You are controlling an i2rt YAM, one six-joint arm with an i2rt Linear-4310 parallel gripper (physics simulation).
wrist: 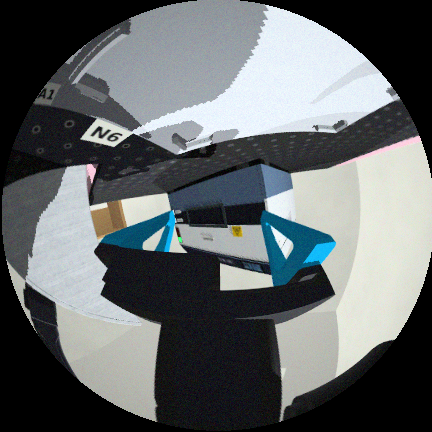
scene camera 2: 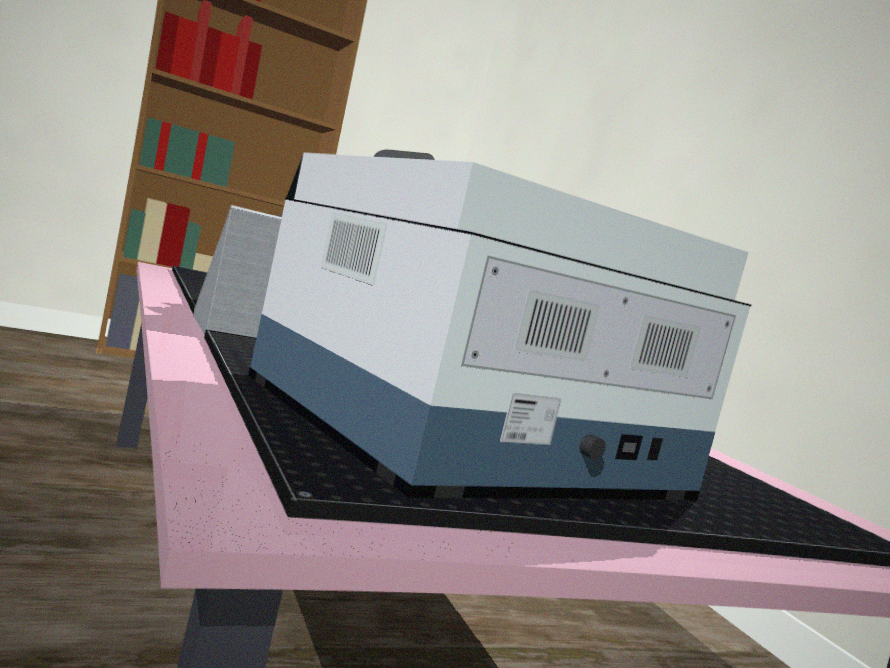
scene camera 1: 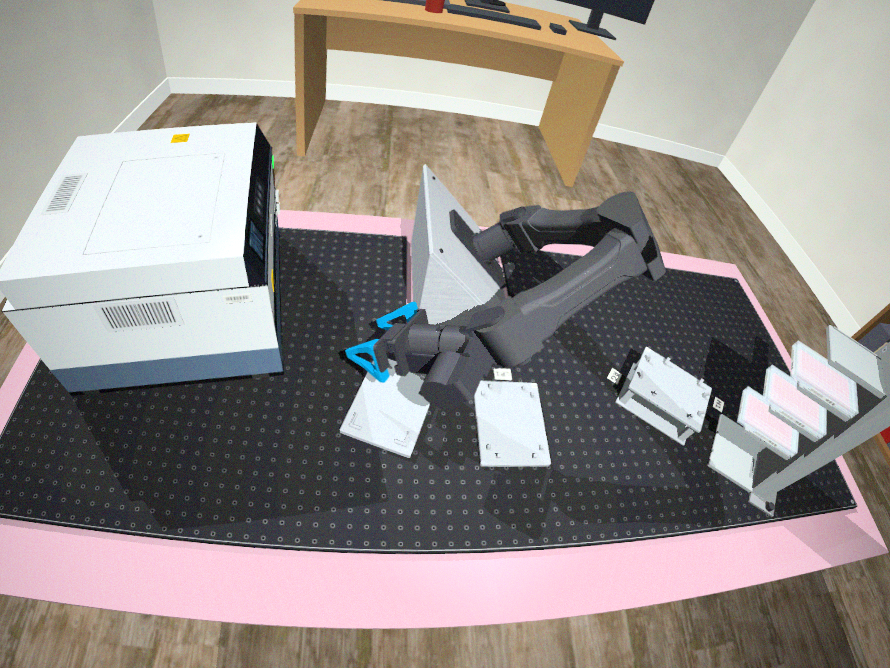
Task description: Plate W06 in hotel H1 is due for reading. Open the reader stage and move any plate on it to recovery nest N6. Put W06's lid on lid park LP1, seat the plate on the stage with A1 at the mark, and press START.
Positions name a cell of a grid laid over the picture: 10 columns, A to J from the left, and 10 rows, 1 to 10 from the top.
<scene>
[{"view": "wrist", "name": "my gripper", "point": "F5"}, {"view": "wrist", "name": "plate reader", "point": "F5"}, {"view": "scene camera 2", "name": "plate reader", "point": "E5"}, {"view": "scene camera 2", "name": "reader back panel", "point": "F5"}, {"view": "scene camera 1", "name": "my gripper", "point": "E6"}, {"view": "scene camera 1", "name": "plate reader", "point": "A6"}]
</scene>
